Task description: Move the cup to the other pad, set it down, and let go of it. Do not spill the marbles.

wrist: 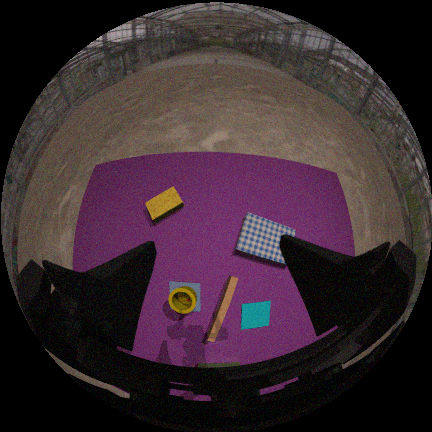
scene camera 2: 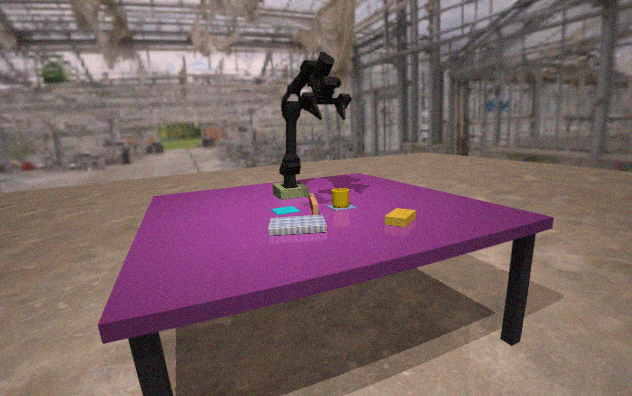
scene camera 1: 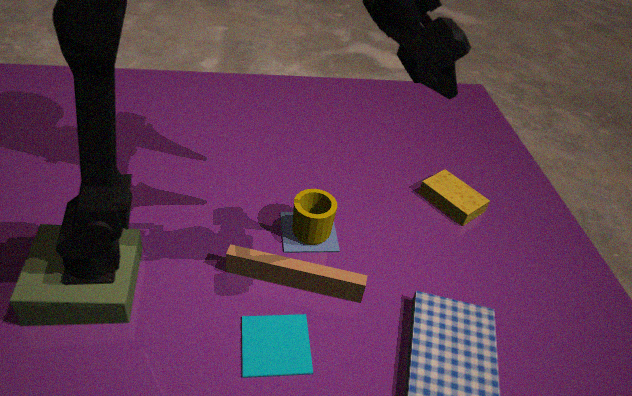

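Seen in the pictures: gripper, fingertip midpoint: (wrist: 218, 245) (scene camera 2: 332, 119) (scene camera 1: 438, 76); arm's base at its link origin: (scene camera 2: 289, 186) (scene camera 1: 91, 265).
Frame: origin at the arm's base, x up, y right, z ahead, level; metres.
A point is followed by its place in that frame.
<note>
A yellow cup (scene camera 1: 313, 222) {x 0.013, y -0.043, z 0.326 m} (scene camera 2: 340, 198) {x -0.004, y -0.058, z 0.363 m} (wrist: 173, 301) {x 0.007, y -0.101, z 0.328 m} stands upright on the grey-blue pad (scene camera 1: 296, 247) {x -0.045, y -0.045, z 0.304 m} (scene camera 2: 351, 206) {x -0.045, y -0.110, z 0.361 m} (wrist: 196, 287) {x -0.045, y -0.041, z 0.360 m}. Marbles show dimly inside it in the wrist view. The other pad, a cyan square (scene camera 1: 276, 346) {x -0.046, y 0.133, z 0.244 m} (scene camera 2: 285, 210) {x -0.045, y 0.132, z 0.253 m} (wrist: 256, 315) {x -0.045, y 0.131, z 0.243 m}, lies flat on the other side of the wooden bar, with nothing on it. My gripper (scene camera 2: 331, 118) {x 0.298, y 0.008, z 0.435 m} (wrist: 218, 245) {x 0.298, y 0.008, z 0.435 m} is open and empty, high above the table and apart from the cup. In scene camera 1 one finger shows at the top right; the other is hidden or out of view.
A wooden bar (scene camera 1: 296, 274) {x -0.016, y 0.034, z 0.287 m} (scene camera 2: 313, 204) {x -0.008, y 0.066, z 0.371 m} (wrist: 223, 308) {x -0.006, y 0.029, z 0.298 m} lies between the two pads. A yellow sponge (scene camera 1: 455, 196) {x -0.019, y -0.115, z 0.615 m} (scene camera 2: 400, 217) {x -0.019, y -0.093, z 0.663 m} (wrist: 164, 203) {x -0.019, y -0.124, z 0.617 m} and a blue-and-white checkered block (scene camera 1: 454, 345) {x -0.024, y 0.178, z 0.486 m} (scene camera 2: 297, 225) {x -0.024, y 0.205, z 0.527 m} (wrist: 264, 239) {x -0.024, y 0.171, z 0.482 m} lie farther out. The arm stands on a green base (scene camera 1: 70, 312) {x -0.020, y 0.061, z -0.023 m} (scene camera 2: 291, 194) {x -0.029, y 0.016, z 0.052 m}.
</note>
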